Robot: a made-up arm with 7 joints.
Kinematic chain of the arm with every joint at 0, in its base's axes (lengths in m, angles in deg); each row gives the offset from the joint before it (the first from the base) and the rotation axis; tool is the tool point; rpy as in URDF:
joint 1: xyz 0 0 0.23 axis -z
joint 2: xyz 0 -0.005 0.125 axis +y
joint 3: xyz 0 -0.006 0.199 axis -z
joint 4: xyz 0 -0.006 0.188 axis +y
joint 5: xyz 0 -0.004 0.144 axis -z
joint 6: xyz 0 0 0.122 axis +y
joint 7: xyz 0 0 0.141 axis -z
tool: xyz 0 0 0 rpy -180 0 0
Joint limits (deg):
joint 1: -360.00..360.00
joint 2: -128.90..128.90
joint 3: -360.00..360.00
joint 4: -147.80..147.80
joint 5: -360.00..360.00
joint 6: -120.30..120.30
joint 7: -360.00..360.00
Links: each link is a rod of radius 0.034 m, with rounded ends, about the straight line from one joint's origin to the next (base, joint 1, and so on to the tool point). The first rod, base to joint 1, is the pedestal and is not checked.
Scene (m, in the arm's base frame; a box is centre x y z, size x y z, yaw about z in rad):
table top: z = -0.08
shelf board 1: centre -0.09 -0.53 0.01 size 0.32 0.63 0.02 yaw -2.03
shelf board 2: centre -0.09 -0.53 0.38 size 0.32 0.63 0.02 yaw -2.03
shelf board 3: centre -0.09 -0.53 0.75 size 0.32 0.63 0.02 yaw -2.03
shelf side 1: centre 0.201 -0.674 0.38 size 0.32 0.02 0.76 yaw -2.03
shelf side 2: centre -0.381 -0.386 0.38 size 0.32 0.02 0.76 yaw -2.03
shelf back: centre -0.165 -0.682 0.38 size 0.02 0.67 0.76 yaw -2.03
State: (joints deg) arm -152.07 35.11 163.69 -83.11 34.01 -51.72 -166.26
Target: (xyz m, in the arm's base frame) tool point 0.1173 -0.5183 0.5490
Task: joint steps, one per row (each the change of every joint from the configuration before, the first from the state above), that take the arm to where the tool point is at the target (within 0.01 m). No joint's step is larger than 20 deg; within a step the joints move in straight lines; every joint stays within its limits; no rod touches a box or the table.
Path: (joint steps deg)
1: -11.34 -17.51 -8.01 12.38 -2.67 -9.80 -8.45
2: -11.34 -17.52 -8.01 12.38 -2.67 -9.79 -8.45
3: -11.33 -17.51 -8.00 12.38 -2.67 -9.80 -8.46
4: -11.34 -17.52 -8.01 12.38 -2.67 -9.80 -8.45
5: -11.34 -17.51 -8.01 12.38 -2.67 -9.80 -8.45
6: -11.34 -17.52 -8.01 12.38 -2.67 -9.79 -8.45
7: -11.33 -17.51 -8.01 12.38 -2.67 -9.80 -8.46
8: -2.57 18.41 0.36 -16.28 1.26 13.05 9.86
9: -2.56 18.42 0.35 -16.28 1.27 13.05 9.87
10: -2.56 18.41 0.35 -16.28 1.27 13.04 9.86
11: -2.57 18.42 0.35 -16.28 1.26 13.05 9.86
12: -2.56 18.41 0.36 -16.28 1.27 13.05 9.86
13: -2.56 18.42 0.35 -16.28 1.26 13.05 9.86
14: 0.95 15.67 9.43 18.13 3.84 10.70 0.00

